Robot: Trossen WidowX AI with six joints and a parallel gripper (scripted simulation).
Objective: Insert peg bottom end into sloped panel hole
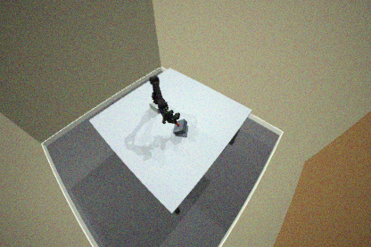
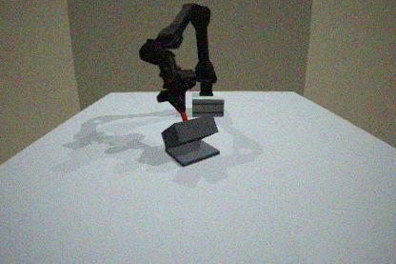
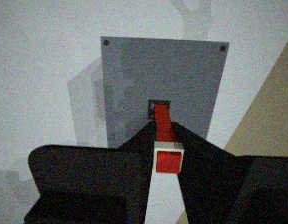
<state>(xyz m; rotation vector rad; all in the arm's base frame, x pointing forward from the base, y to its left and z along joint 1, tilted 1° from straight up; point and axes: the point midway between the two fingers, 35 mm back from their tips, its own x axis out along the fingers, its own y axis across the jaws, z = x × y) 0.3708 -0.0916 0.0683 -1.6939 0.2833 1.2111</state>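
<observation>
Right now my gripper tip is 3 cm short of the grey sloped panel, 2 cm to the right of it and 5 cm above it. From my gripper tip the other things lie so: red square peg 1 cm behind, 1 cm to the right, 1 cm above.
</observation>
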